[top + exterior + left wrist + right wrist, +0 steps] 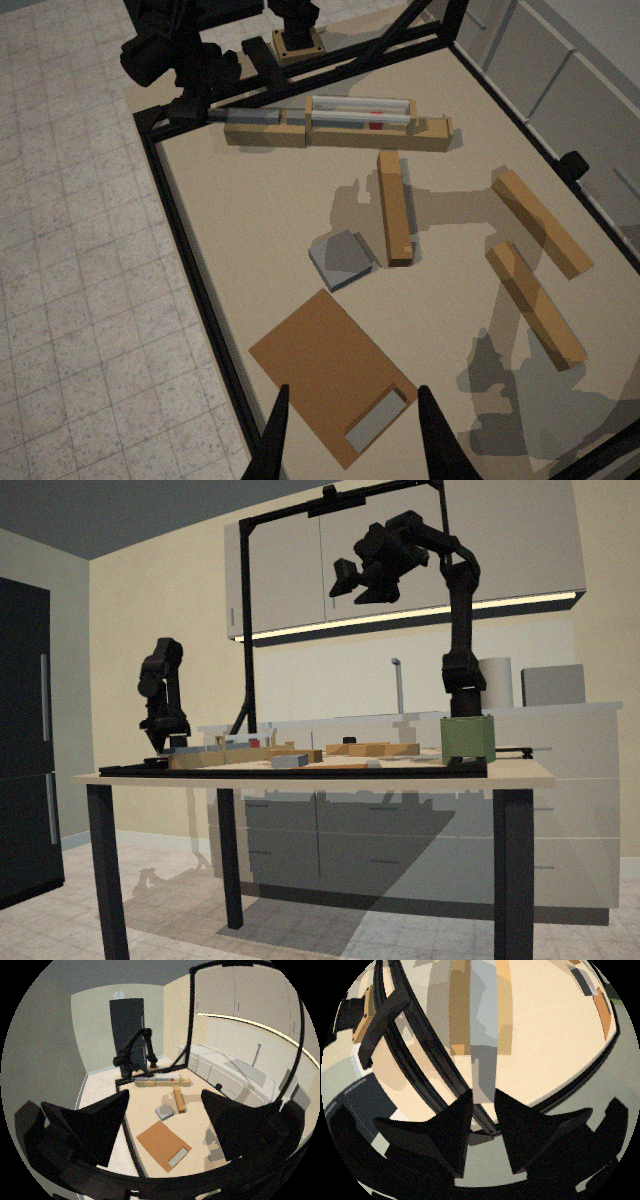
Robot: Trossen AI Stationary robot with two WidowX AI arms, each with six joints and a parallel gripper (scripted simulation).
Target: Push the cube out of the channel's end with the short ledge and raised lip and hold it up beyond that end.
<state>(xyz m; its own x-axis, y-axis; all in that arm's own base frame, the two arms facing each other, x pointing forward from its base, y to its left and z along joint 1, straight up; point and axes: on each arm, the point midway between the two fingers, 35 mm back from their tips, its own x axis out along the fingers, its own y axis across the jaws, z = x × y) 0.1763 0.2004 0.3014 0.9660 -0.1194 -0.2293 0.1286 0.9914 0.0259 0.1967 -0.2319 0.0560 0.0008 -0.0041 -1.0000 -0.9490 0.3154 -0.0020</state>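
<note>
My right hand is 320 mm past the red cube, 110 mm to the right of it and 30 mm above it. From my right hand the other things lie so: grey block: 160 mm behind, 350 mm to the left, 70 mm below.
</note>
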